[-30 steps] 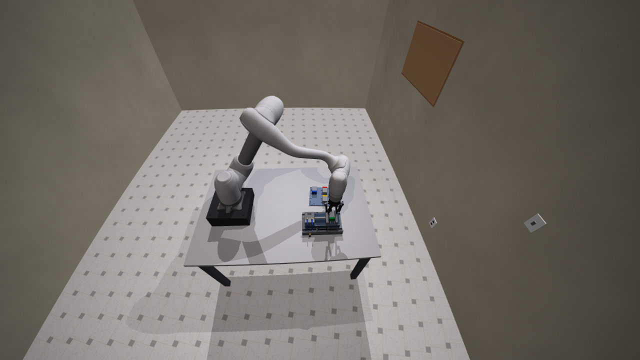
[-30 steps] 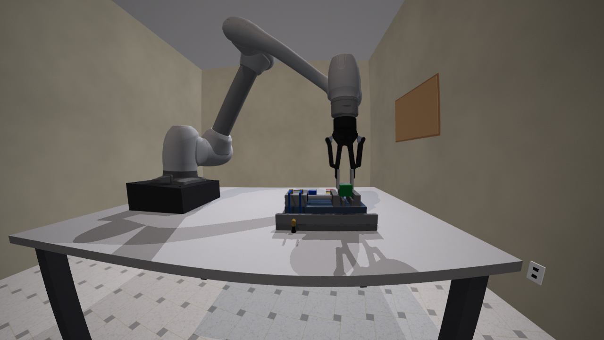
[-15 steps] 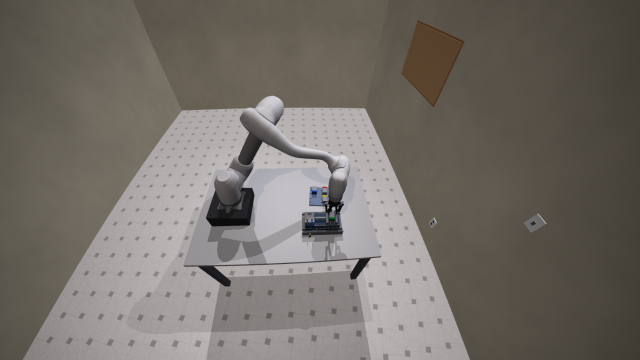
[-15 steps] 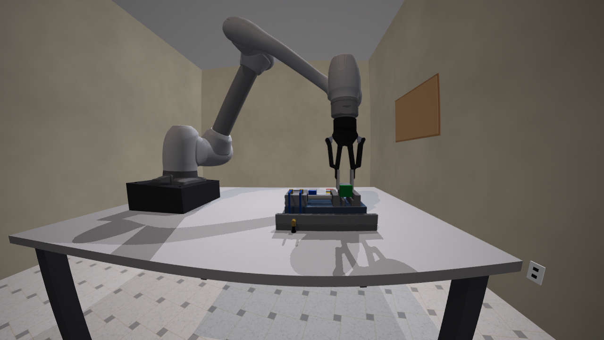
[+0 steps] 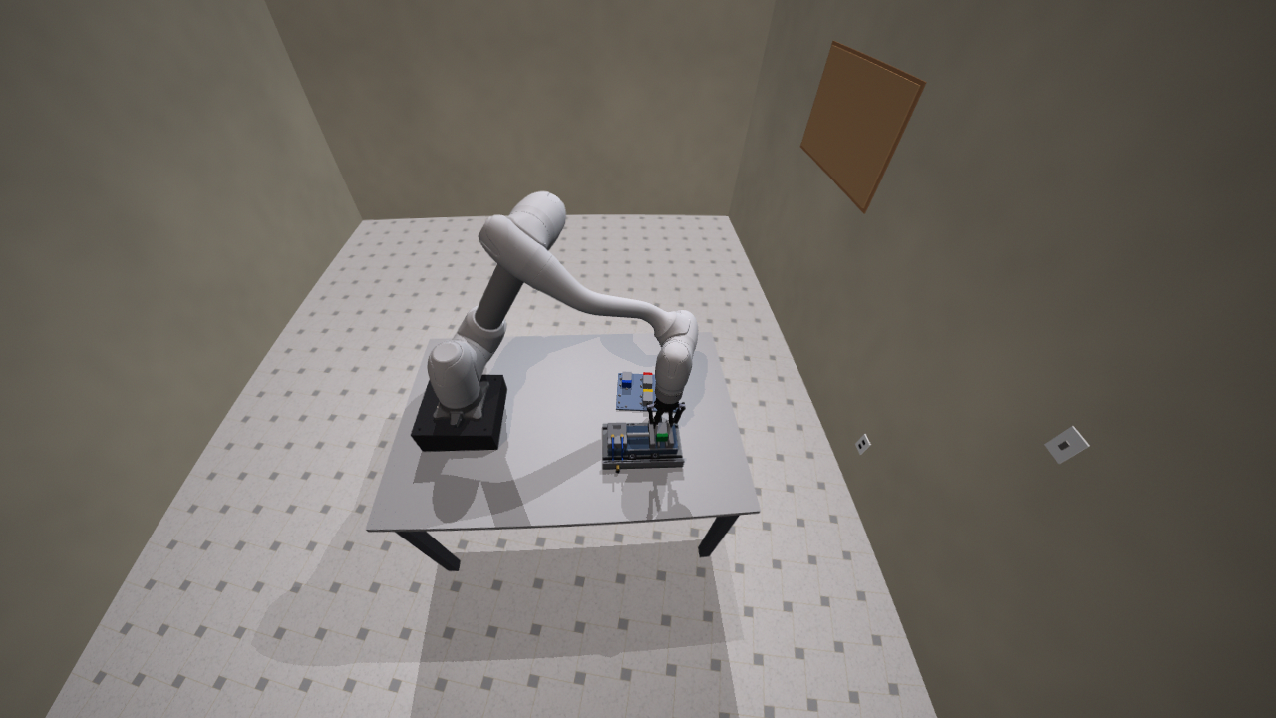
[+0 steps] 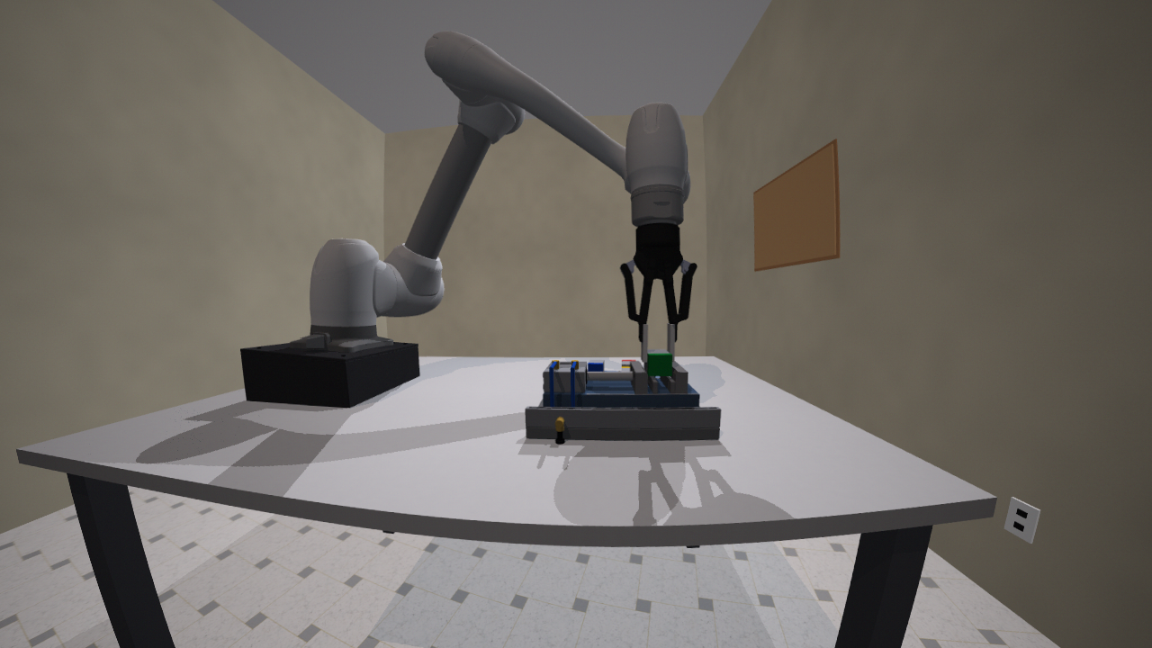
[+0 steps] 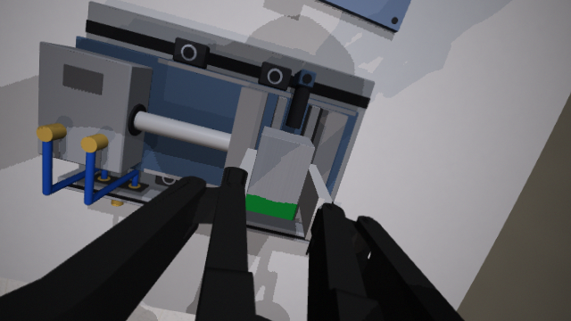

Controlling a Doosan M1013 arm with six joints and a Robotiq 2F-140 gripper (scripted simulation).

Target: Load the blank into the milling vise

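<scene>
The green-ended blank is 30 mm below my hand. Round my hand: moving jaw 30 mm behind, 10 mm to the left, 60 mm below; then fixed jaw 30 mm ahead, 10 mm to the left, 60 mm below; then black work stop rod 50 mm to the left, 50 mm below.
</scene>
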